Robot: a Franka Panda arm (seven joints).
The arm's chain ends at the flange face. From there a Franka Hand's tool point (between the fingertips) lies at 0.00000 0.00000 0.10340 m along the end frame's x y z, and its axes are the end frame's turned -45 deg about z.
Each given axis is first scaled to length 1.
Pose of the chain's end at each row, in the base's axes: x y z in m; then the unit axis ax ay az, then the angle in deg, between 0 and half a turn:
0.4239 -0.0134 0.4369 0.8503 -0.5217 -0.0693 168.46
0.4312 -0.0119 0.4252 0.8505 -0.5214 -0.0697 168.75
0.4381 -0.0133 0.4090 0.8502 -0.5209 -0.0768 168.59
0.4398 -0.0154 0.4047 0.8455 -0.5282 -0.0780 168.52
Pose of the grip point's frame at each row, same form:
0.4010 -0.0236 0.3366 0.9824 -0.1561 -0.1024 172.37
0.4085 -0.0216 0.3248 0.9825 -0.1558 -0.1018 172.66
0.4141 -0.0225 0.3089 0.9818 -0.1554 -0.1089 172.82
0.4154 -0.0244 0.3046 0.9803 -0.1639 -0.1102 172.81

